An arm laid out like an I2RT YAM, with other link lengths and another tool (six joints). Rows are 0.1 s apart.
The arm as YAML. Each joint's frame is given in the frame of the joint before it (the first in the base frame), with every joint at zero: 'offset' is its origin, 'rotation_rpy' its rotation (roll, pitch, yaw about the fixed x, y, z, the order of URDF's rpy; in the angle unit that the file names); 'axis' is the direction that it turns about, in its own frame. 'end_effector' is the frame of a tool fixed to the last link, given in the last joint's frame.
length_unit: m
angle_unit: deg
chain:
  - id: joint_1
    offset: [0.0, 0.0, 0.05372]
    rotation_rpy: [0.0, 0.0, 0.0]
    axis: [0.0, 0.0, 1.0]
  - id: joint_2
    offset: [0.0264, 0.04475, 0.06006]
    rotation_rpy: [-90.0, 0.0, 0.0]
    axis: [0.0, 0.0, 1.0]
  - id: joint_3
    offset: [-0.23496, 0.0, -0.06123]
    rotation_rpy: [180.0, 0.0, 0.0]
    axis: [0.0, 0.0, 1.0]
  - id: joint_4
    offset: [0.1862, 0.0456, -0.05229]
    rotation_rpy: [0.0, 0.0, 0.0]
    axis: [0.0, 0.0, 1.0]
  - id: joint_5
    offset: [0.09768, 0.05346, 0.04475]
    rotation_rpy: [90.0, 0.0, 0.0]
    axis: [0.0, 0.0, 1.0]
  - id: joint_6
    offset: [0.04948, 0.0, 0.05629]
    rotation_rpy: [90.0, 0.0, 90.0]
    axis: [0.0, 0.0, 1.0]
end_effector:
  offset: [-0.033, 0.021, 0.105]
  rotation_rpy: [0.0, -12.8, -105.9]
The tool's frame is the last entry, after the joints.
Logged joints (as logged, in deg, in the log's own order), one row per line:
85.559, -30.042, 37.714, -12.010, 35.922, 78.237
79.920, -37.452, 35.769, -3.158, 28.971, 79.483
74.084, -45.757, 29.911, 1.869, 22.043, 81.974
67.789, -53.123, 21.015, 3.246, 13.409, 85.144
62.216, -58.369, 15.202, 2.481, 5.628, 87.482
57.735, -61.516, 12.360, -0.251, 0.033, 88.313
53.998, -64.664, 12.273, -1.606, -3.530, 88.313
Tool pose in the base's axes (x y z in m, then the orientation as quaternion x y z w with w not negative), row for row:
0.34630, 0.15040, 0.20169, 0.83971, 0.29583, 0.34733, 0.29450
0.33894, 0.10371, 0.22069, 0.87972, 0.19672, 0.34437, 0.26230
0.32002, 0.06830, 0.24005, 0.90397, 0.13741, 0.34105, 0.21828
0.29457, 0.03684, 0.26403, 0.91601, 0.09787, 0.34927, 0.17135
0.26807, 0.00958, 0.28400, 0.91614, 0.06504, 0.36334, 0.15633
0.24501, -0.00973, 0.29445, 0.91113, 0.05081, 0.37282, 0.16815
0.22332, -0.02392, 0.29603, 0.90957, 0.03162, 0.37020, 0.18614
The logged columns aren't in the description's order. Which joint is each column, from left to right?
Columns, left to right: joint_2, joint_4, joint_5, joint_6, joint_1, joint_3.
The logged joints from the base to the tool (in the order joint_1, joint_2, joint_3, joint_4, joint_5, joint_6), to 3 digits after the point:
35.922, 85.559, 78.237, -30.042, 37.714, -12.010
28.971, 79.920, 79.483, -37.452, 35.769, -3.158
22.043, 74.084, 81.974, -45.757, 29.911, 1.869
13.409, 67.789, 85.144, -53.123, 21.015, 3.246
5.628, 62.216, 87.482, -58.369, 15.202, 2.481
0.033, 57.735, 88.313, -61.516, 12.360, -0.251
-3.530, 53.998, 88.313, -64.664, 12.273, -1.606

